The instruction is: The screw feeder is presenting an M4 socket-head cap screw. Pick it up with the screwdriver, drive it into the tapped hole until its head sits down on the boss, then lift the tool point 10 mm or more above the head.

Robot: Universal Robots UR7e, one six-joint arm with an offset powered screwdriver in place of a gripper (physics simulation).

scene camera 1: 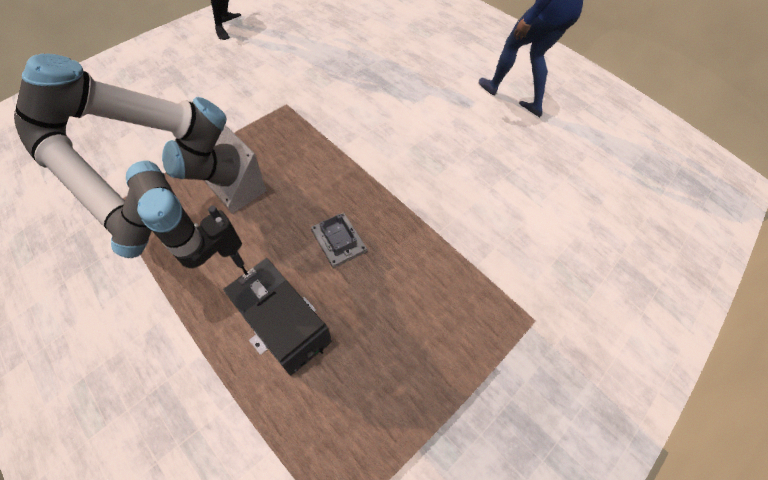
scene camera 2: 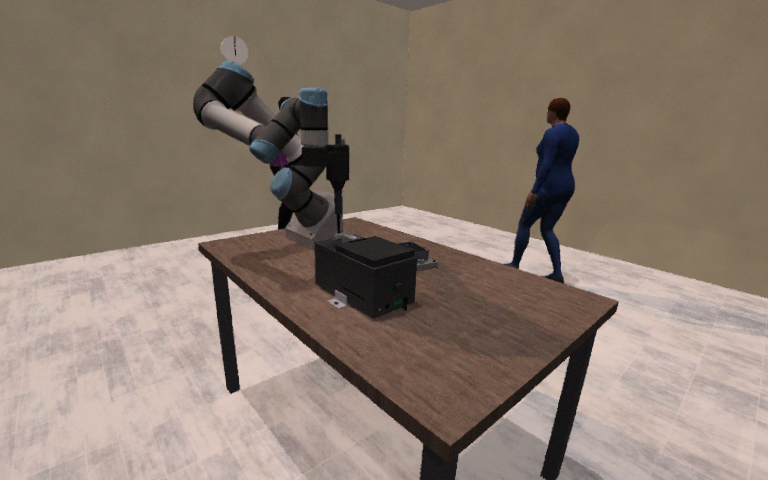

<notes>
I see a grey base plate and a black screw feeder.
</notes>
